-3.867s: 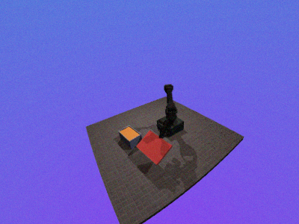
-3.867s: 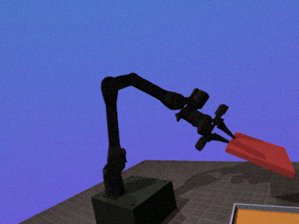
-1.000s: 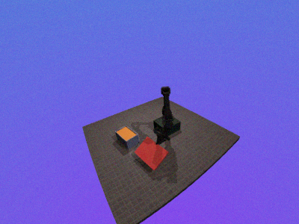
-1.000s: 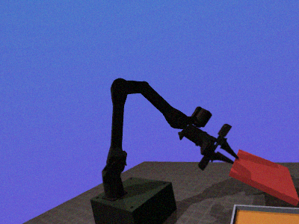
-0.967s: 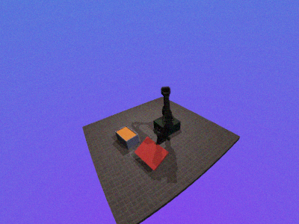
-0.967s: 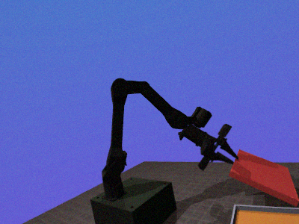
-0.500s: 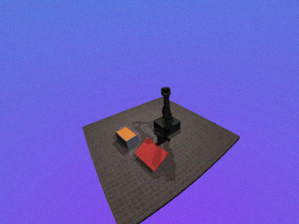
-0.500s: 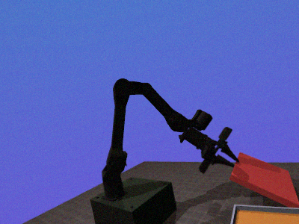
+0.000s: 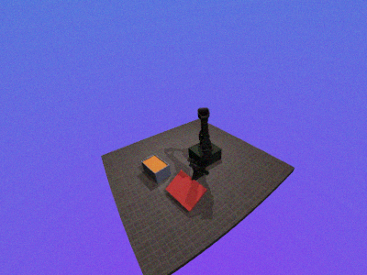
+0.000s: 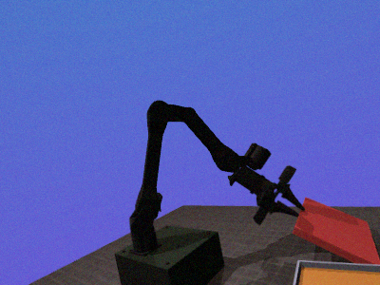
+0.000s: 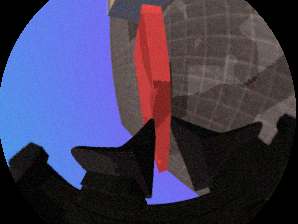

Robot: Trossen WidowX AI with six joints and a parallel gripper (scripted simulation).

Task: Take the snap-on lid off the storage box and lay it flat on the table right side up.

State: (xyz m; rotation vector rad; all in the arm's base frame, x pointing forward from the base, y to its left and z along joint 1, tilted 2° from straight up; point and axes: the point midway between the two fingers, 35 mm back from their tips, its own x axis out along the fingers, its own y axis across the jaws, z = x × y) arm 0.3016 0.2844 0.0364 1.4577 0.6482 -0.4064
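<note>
Now: gripper tip 7 cm short of the red lid, 1 cm to the right of it and 4 cm above it. The rest, counted from my gripper tip: storage box 13 cm ahead, 33 cm to the right, 5 cm below.
</note>
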